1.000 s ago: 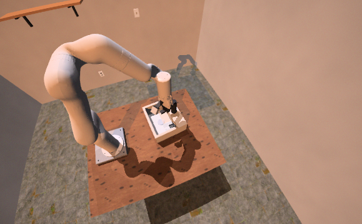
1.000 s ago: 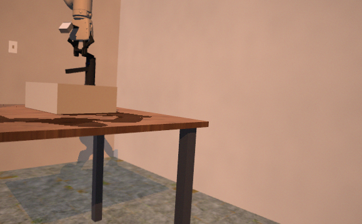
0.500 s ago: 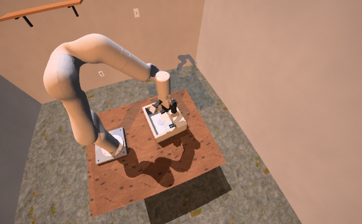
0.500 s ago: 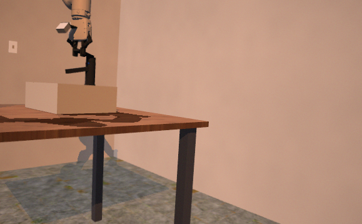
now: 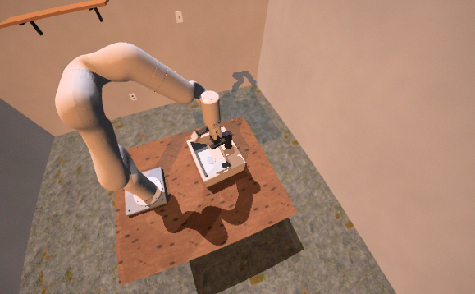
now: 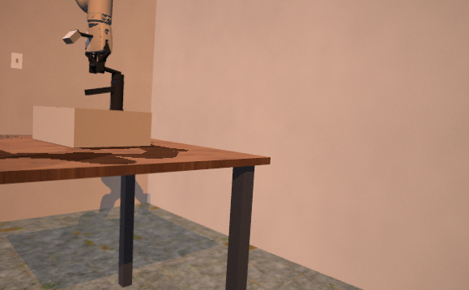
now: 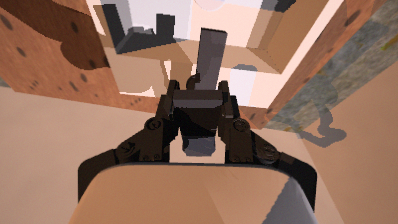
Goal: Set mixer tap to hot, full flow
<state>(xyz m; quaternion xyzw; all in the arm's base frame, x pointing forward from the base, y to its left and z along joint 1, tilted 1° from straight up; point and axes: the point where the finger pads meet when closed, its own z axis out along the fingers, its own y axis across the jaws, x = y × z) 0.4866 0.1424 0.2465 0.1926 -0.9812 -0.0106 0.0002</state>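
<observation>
Now: the lever 30 mm ahead of my hand and 10 mm to the left of it. Also, from my hand: sink basin (240 mm below, 30 mm behind, 10 mm to the left).
</observation>
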